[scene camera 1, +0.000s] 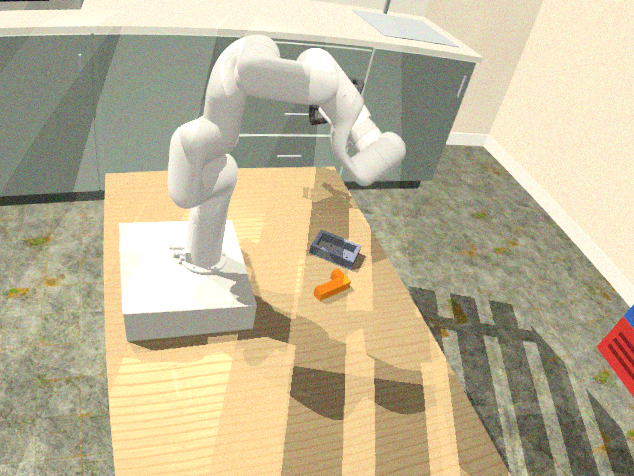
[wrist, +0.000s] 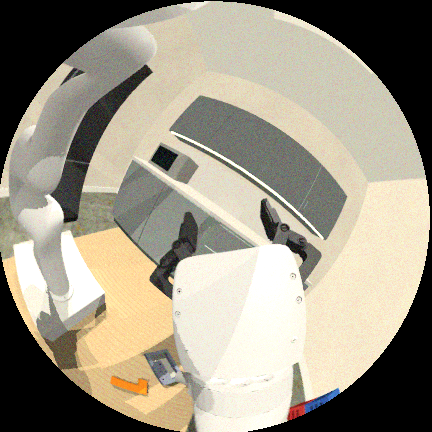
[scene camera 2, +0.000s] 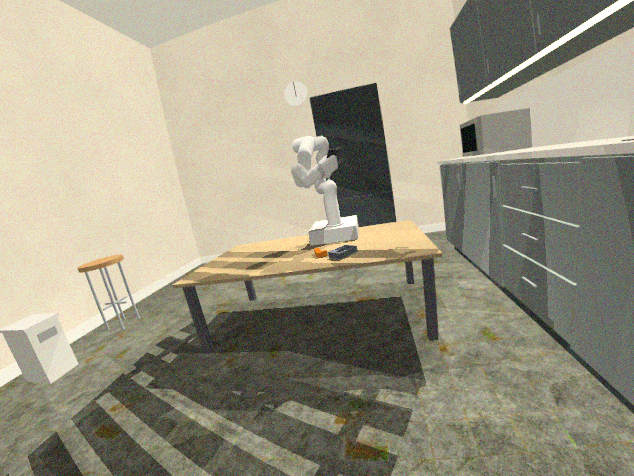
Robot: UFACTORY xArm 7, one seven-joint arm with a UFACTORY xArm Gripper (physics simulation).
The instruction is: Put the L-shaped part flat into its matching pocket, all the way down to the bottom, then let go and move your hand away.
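Seen in the pictures: gripper, fingertip midpoint: (wrist: 226,212) (scene camera 2: 342,153); arm's base, link origin: (scene camera 1: 202,257) (wrist: 58,283) (scene camera 2: 334,224).
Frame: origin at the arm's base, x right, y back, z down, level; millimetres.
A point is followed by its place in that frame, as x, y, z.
Note:
The orange L-shaped part (scene camera 1: 331,287) @(65, -359, 69) (scene camera 2: 320,252) @(27, -415, 72) (wrist: 129,385) lies flat on the wooden table. The blue-grey block with the recessed pocket (scene camera 1: 330,258) @(-67, -397, 84) (scene camera 2: 335,255) @(-71, -487, 77) (wrist: 154,369) @(-69, -400, 63) sits beside it, a small gap apart, with its opening up. The pocket's exact outline is too small to tell. My gripper (wrist: 226,212) @(-165, -271, -450) is open, with nothing between its two dark fingers. It is high above the table and points sideways toward the kitchen cabinets, away from the part and block. In scene camera 1 the arm hides much of it; in scene camera 2 it is small and dark.
The arm's white base (scene camera 1: 189,325) @(179, 48, 58) (scene camera 2: 332,234) @(5, -109, 43) (wrist: 87,305) @(-68, -104, 19) stands on the table (scene camera 1: 168,409) @(388, 115, 100) (scene camera 2: 389,240) @(-361, -230, 99) (wrist: 130,320) @(-191, -221, 99), to one side of the part and block. The block is near the table's long edge. Grey-green cabinets (scene camera 1: 148,102) (scene camera 2: 517,215) stand beyond one end of the table.

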